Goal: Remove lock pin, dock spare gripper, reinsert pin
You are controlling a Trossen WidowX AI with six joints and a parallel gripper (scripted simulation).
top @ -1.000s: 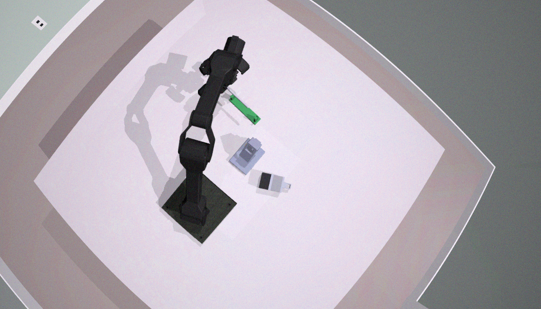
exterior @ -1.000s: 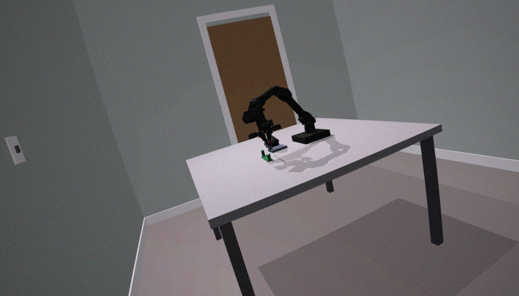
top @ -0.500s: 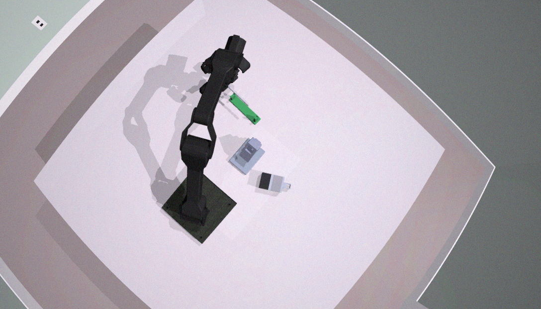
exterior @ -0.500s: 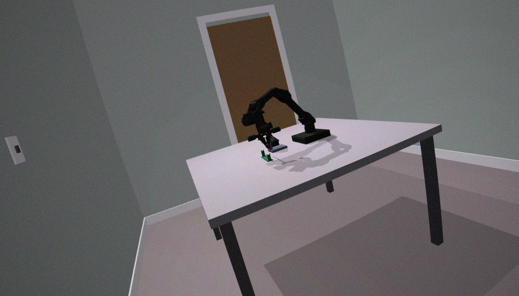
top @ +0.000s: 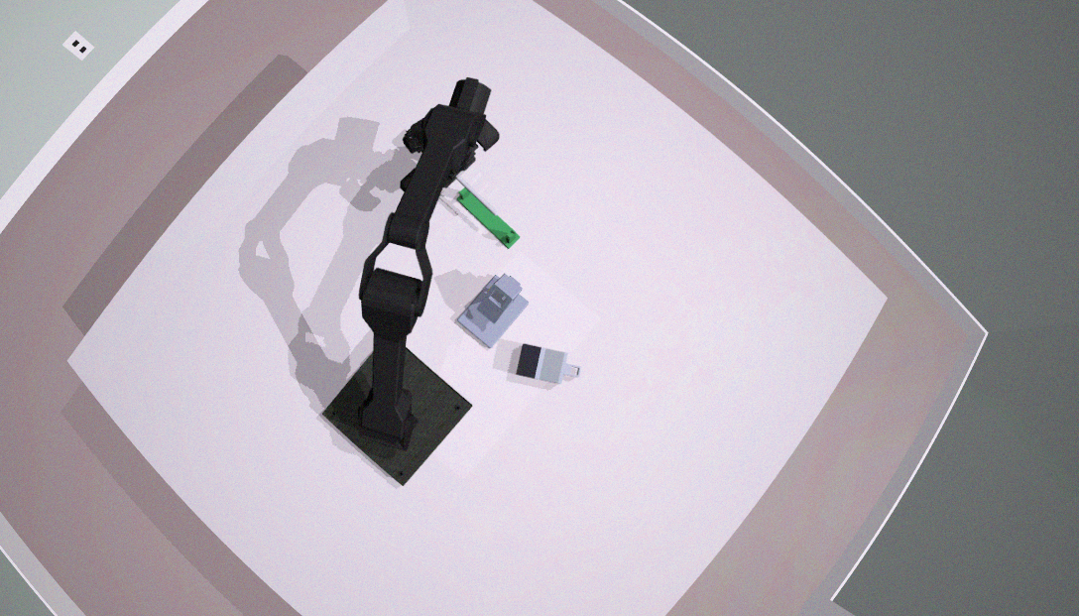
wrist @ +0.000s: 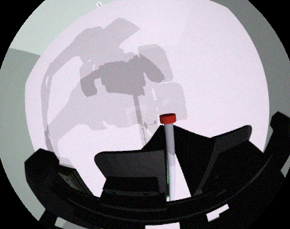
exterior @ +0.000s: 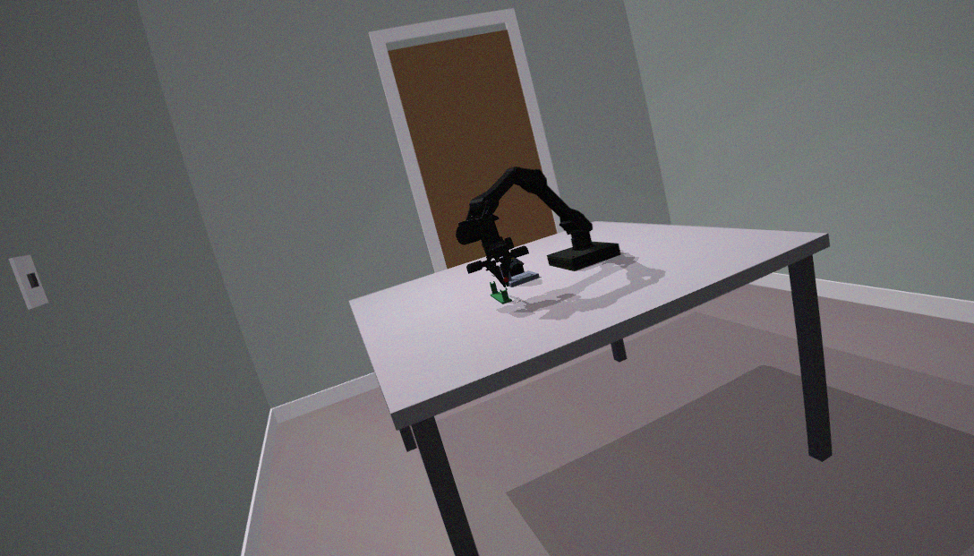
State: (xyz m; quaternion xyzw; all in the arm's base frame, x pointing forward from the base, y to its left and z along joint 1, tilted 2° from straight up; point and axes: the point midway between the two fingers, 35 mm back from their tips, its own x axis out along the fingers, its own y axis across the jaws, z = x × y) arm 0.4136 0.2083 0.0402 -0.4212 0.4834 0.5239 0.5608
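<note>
The green cradle is 110 mm to the right of my gripper tip, 40 mm below it and 10 mm behind it. From my gripper tip the other things lie so: mount 220 mm to the right, 120 mm behind; spare gripper 370 mm to the right, 160 mm behind, 40 mm below.
</note>
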